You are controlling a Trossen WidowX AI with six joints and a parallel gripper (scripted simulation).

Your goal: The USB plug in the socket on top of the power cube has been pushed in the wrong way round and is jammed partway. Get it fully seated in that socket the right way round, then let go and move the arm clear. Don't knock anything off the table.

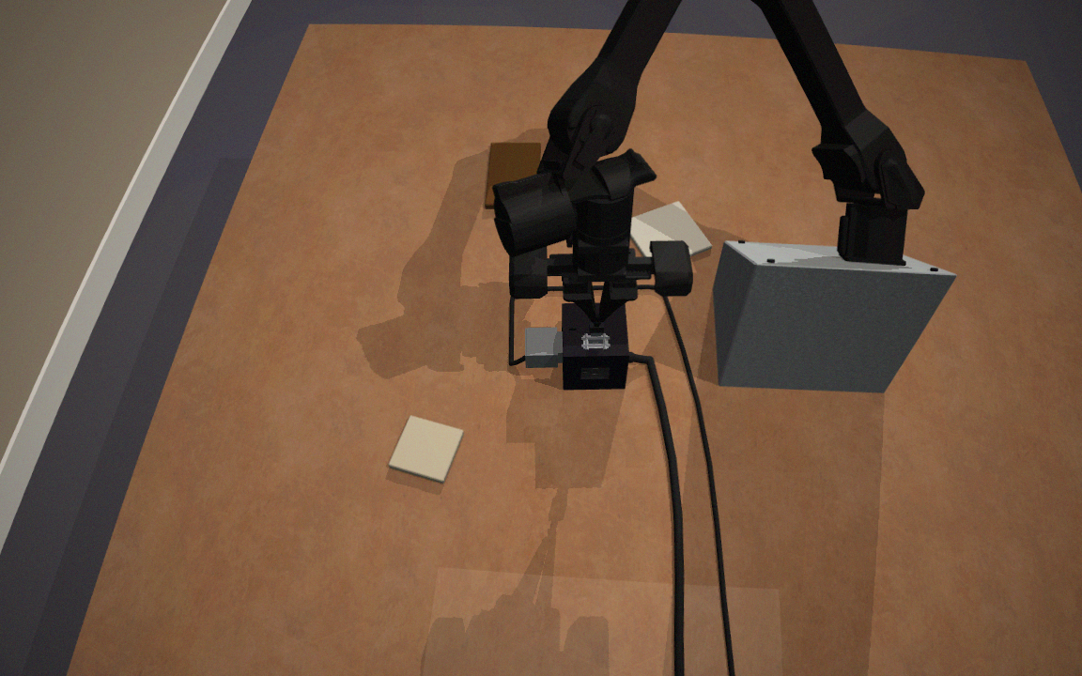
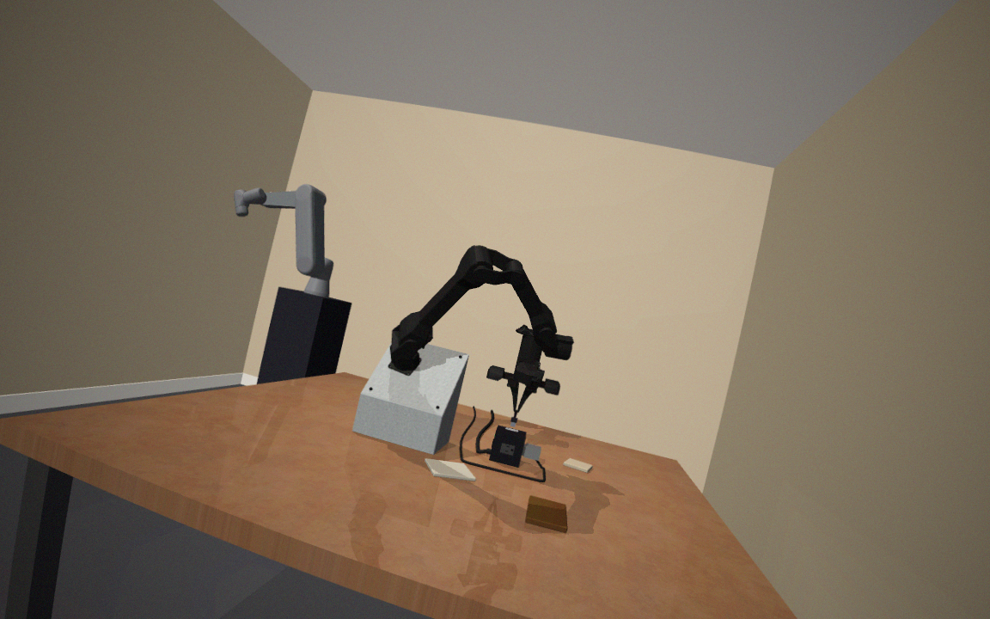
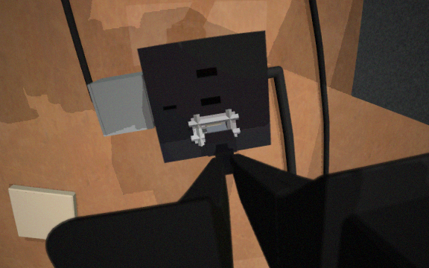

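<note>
The dark USB plug is 2 cm below my gripper tip. The rest, counted from my gripper tip: brown tile 17 cm ahead, 32 cm to the right, 12 cm below; then light grey socket frame 5 cm below.
</note>
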